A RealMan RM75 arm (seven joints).
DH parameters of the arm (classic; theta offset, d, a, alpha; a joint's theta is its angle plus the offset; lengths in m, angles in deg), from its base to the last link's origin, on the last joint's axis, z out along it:
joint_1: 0 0.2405 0 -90
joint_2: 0 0 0 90
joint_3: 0 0.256 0 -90
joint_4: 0 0 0 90
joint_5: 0 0.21 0 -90
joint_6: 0 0 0 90
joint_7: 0 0.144 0 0
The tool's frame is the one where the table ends.
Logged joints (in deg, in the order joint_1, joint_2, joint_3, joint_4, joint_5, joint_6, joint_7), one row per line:
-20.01 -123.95 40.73 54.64 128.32 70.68 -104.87
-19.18 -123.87 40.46 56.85 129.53 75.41 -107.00
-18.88 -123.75 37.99 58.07 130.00 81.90 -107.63
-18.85 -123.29 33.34 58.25 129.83 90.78 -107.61
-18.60 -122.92 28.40 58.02 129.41 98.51 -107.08
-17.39 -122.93 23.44 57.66 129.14 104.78 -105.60
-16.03 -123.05 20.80 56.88 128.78 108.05 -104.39
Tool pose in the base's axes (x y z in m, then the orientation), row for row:
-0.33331 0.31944 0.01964 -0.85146 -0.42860 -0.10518 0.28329
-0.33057 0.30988 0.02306 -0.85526 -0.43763 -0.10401 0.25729
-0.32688 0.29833 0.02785 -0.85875 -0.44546 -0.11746 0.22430
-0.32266 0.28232 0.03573 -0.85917 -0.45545 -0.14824 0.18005
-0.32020 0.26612 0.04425 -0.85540 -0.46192 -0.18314 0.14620
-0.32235 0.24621 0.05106 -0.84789 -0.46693 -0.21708 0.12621
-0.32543 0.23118 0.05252 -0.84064 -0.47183 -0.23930 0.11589
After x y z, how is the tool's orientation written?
As a quaternion, x y z w.
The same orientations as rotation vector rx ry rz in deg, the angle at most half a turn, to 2 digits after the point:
-130.59 -65.73 -16.13
-132.92 -68.01 -16.16
-135.77 -70.43 -18.57
-139.10 -73.74 -24.00
-141.11 -76.20 -30.21
-141.46 -77.90 -36.22
-141.08 -79.18 -40.16

